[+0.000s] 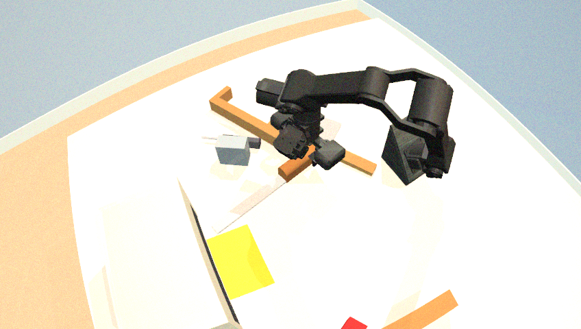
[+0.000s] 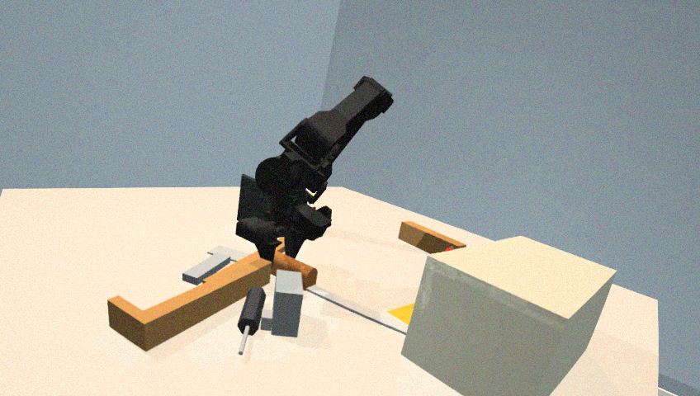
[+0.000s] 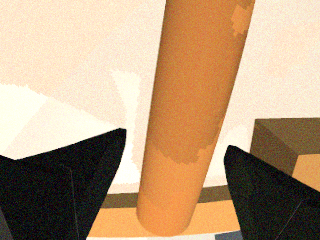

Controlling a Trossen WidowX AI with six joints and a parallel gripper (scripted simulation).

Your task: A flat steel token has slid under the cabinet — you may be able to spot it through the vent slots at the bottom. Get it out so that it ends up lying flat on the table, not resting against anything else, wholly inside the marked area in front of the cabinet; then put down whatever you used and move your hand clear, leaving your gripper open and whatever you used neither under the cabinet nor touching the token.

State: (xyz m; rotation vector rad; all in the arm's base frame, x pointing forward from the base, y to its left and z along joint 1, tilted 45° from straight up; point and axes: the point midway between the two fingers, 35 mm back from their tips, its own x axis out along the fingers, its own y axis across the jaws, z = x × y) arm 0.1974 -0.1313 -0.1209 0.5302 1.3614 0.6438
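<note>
My gripper tip is now 5 cm past the long orange bar and 1 cm to the left of it. Also, from my gripper tip: dark-handled pin tool 13 cm ahead, 17 cm to the right; small grey cube 13 cm ahead, 14 cm to the right; grey block 14 cm ahead, 11 cm to the right, 2 cm above.
</note>
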